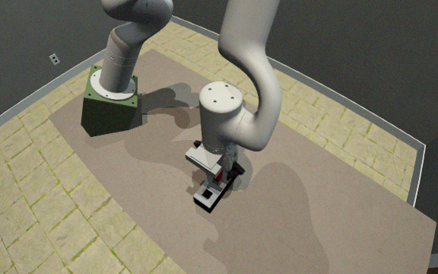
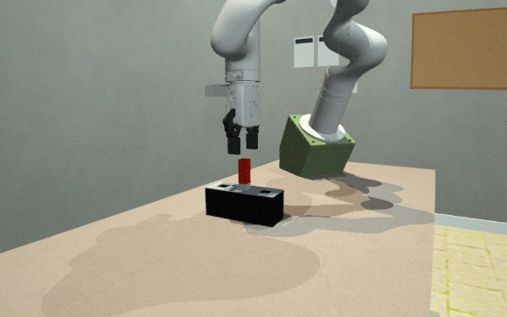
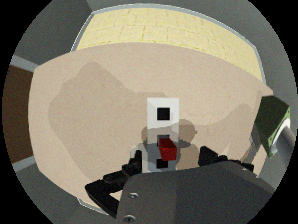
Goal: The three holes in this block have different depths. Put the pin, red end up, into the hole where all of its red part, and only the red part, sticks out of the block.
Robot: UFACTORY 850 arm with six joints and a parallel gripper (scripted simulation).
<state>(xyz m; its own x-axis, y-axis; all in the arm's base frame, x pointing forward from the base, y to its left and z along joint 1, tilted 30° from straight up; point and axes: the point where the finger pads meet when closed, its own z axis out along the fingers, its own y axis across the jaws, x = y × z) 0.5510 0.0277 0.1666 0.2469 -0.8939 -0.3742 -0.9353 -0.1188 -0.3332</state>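
The pin lies 60 mm below my hand. The rest, counted from my hand: black block 140 mm below.
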